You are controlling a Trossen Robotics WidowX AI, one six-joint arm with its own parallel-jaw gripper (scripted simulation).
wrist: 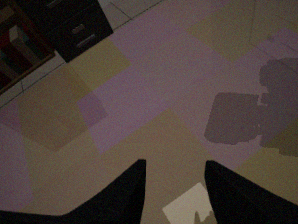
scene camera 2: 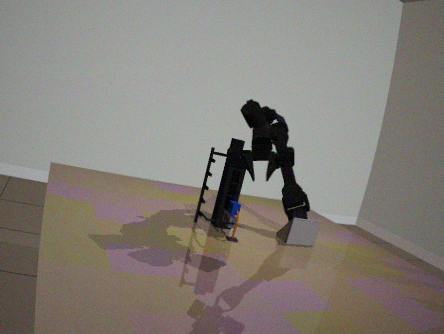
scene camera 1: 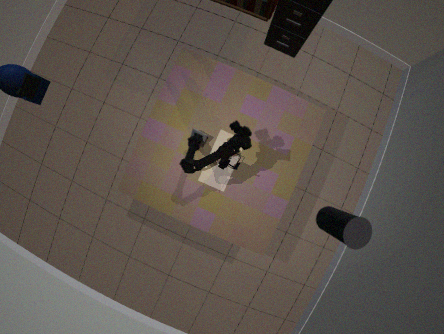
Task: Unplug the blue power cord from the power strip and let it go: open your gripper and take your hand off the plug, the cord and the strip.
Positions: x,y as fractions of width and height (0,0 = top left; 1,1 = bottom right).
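What you'd see here is my gripper (scene camera 2: 0.59,0.54), and it's there in the wrist view too (wrist: 0.59,0.75).
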